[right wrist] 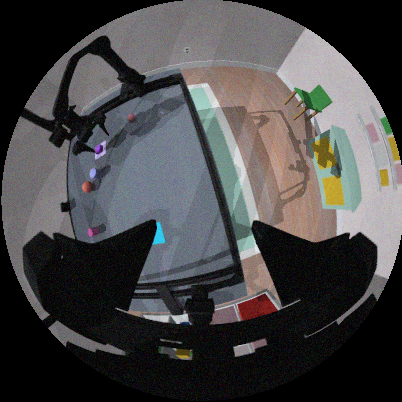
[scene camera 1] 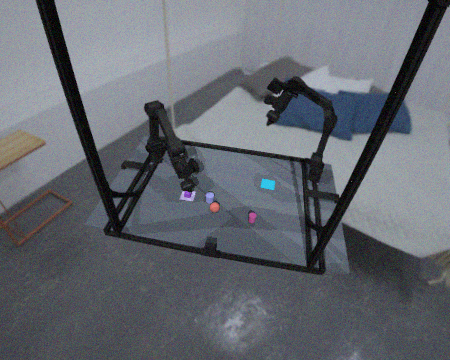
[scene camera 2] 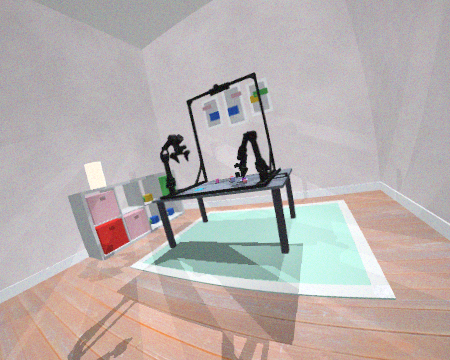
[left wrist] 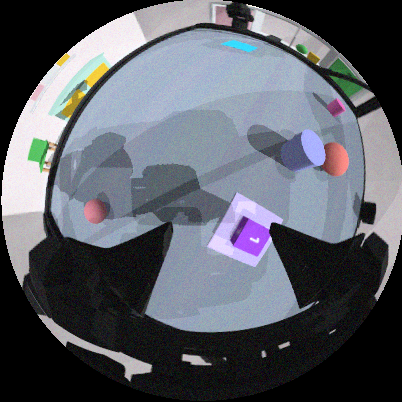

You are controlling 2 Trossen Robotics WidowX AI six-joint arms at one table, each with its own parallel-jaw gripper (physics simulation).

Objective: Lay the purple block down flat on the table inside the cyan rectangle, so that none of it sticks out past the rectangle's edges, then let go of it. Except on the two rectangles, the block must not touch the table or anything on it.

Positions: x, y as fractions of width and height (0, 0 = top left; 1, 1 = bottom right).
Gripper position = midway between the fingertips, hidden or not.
My left gripper (left wrist: 0.55, 0.57) is open and holds nothing. Also in view: a lavender cylinder (left wrist: 0.76, 0.37). My right gripper (right wrist: 0.51, 0.56) is open and holds nothing. Also in view: a pale lilac rectangle (left wrist: 0.60, 0.51).
My left gripper also shows in the right wrist view (right wrist: 0.25, 0.36).
